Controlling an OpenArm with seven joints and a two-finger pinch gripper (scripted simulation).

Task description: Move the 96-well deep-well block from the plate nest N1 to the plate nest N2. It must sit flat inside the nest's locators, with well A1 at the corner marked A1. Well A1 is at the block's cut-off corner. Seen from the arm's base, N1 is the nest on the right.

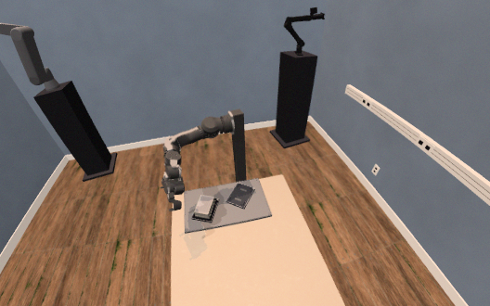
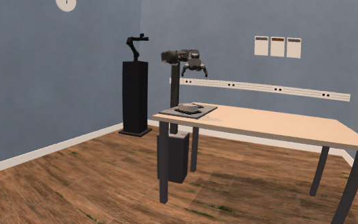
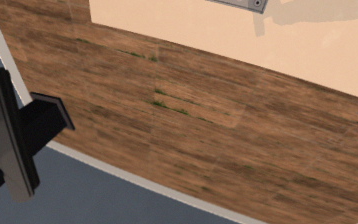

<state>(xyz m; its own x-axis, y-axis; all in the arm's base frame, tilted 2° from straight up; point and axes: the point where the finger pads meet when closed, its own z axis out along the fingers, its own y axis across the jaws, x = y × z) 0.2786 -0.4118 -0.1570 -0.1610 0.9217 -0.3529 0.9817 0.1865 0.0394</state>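
My hand is 22 cm above the 96-well deep-well block, 15 cm to the right of it and 7 cm past it. Round my hand: black plate nest (25 cm below, 15 cm to the left, 7 cm behind).
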